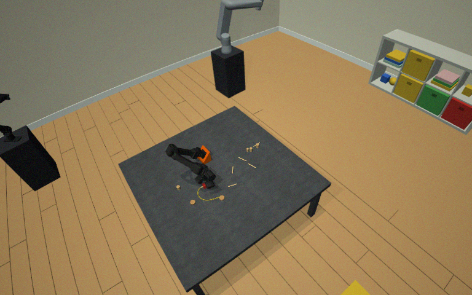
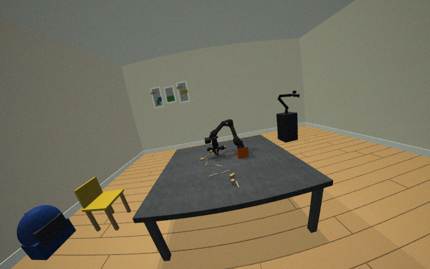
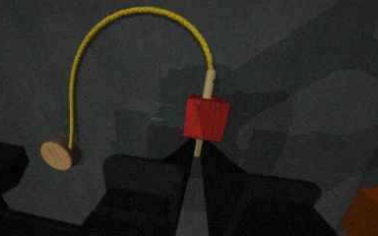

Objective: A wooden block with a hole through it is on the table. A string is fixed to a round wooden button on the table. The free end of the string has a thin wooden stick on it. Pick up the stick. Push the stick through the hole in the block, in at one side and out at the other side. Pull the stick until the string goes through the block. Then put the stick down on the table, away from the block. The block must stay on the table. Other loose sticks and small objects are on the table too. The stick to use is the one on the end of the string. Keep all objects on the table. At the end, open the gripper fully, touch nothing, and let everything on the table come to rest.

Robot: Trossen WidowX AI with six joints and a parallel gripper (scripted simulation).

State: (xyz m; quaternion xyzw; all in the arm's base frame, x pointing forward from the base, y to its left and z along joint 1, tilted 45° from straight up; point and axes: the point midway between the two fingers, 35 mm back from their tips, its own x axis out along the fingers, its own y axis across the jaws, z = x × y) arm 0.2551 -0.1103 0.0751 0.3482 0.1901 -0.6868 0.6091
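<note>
Now: gripper tip 30 mm to the left of the red block and 10 mm past it. The rest, counted from my gripper tip: round wooden button 170 mm ahead, 10 mm to the left; thin wooden stick 40 mm to the right, 10 mm behind.
</note>
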